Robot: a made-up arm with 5 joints.
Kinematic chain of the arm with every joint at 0, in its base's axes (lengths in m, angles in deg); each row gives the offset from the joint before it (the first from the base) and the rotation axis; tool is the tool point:
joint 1: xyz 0 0 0.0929 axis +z
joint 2: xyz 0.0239 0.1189 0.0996 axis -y
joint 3: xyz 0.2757 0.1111 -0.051 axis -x
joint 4: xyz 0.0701 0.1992 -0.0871 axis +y
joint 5: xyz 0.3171 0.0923 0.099 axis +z
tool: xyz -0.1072 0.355 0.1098
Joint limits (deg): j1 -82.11..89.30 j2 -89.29..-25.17 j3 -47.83..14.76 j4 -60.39..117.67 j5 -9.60..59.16
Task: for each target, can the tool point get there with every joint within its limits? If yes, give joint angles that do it. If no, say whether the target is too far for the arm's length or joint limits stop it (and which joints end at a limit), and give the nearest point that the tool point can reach.
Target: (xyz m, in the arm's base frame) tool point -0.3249 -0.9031 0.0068
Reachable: no: joint limits stop it (at a limit: joint 1, joint 2, joint 3, joint 4, joint 5) | nearest point -0.7670 -0.5904 -0.2203 | short by 0.587 m
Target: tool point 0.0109 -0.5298 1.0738
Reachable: no: joint limits stop it (at a limit: joint 1, joint 2, joint 3, joint 4, joint 5) | nearest point 0.5575 -0.4795 0.6146 | short by 0.716 m
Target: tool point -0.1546 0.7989 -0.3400
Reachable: yes | joints 32.21 -84.31 -26.07 39.97 18.98
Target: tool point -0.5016 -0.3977 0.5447
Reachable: no: joint limits stop it (at a limit: joint 1, joint 2, joint 3, joint 4, joint 5) | nearest point -0.5952 -0.1356 0.0472 | short by 0.570 m
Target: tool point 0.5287 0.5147 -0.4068
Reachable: yes | joints -51.51 -75.67 9.78 85.58 33.28
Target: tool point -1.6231 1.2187 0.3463
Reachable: no: too far | nearest point -0.8816 0.6968 0.1475 | short by 0.928 m
